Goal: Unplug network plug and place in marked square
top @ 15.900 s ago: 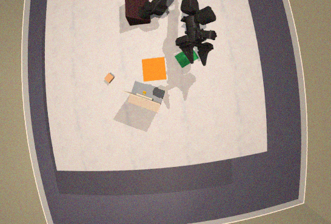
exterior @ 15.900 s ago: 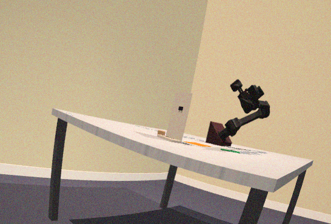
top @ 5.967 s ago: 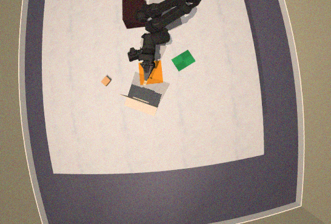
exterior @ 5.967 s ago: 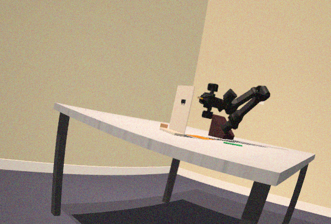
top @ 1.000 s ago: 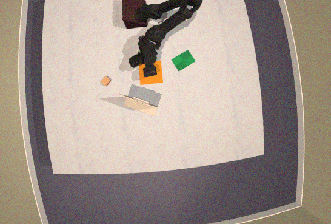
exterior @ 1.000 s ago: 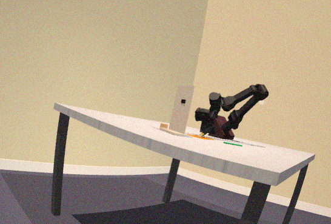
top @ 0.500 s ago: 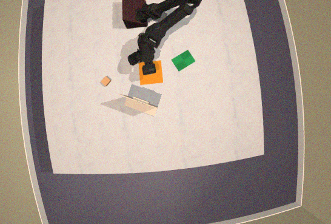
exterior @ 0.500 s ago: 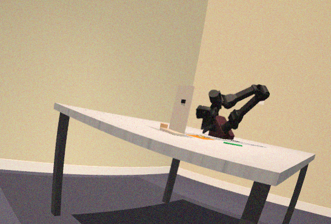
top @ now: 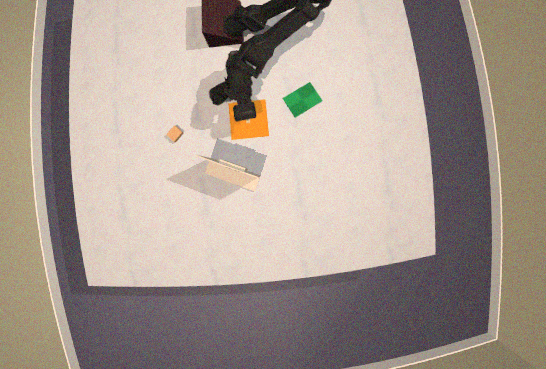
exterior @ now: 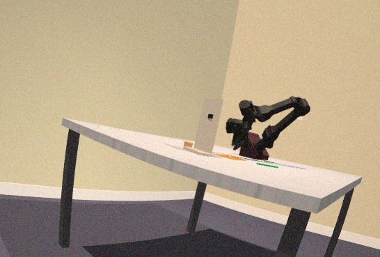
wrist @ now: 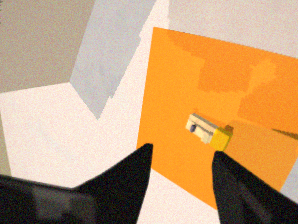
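The network plug is 40 mm below my gripper tip and 10 mm ahead of it. Also, from my gripper tip: panel (170 mm ahead, 60 mm above, 40 mm to the right); orange marked square (50 mm below, 10 mm ahead).
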